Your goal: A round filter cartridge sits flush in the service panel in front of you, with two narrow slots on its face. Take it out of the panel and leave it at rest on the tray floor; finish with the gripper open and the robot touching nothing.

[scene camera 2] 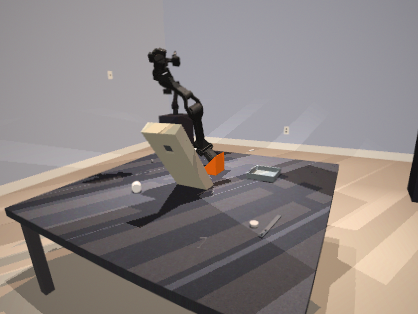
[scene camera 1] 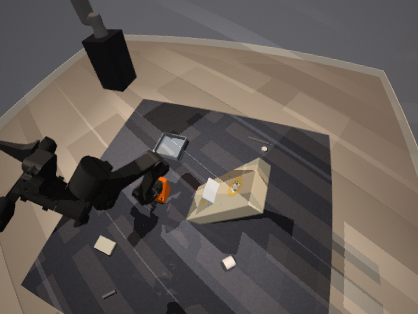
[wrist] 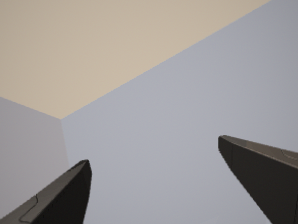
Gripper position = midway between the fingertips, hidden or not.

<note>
My gripper [wrist: 155, 154] is open, holding nothing. Also in view: a tan service panel [scene camera 1: 253, 177].
The tan service panel shows as well in scene camera 2 [scene camera 2: 170, 142].
</note>
